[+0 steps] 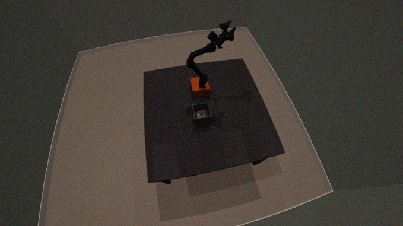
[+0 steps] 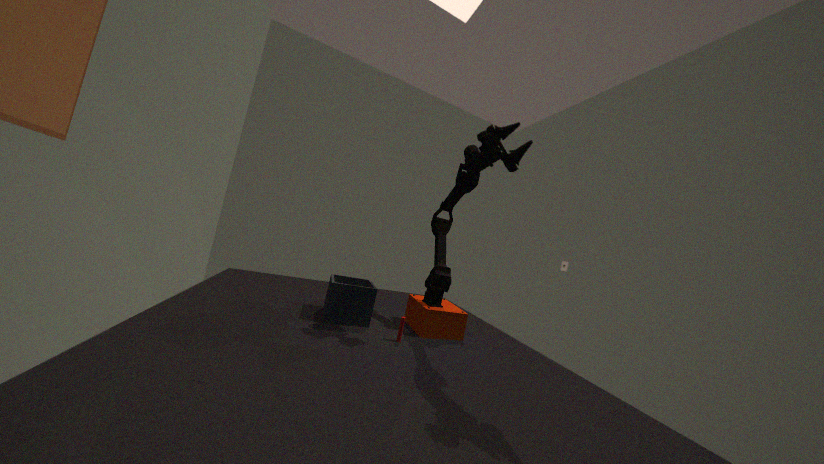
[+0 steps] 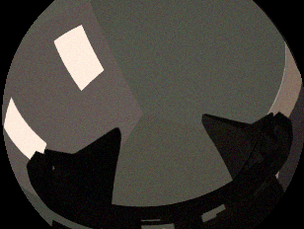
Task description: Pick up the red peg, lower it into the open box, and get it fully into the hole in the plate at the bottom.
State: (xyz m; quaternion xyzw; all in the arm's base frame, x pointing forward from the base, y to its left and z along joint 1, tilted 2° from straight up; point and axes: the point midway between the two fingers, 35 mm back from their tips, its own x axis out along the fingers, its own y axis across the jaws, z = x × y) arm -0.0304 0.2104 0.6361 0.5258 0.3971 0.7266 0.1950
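Now: the red peg 210 mm ahead of my gripper tip, 160 mm to the right of it and 710 mm below it. From my gripper tip the other things lie so: pale plate: 350 mm ahead, 350 mm to the right, 710 mm below.
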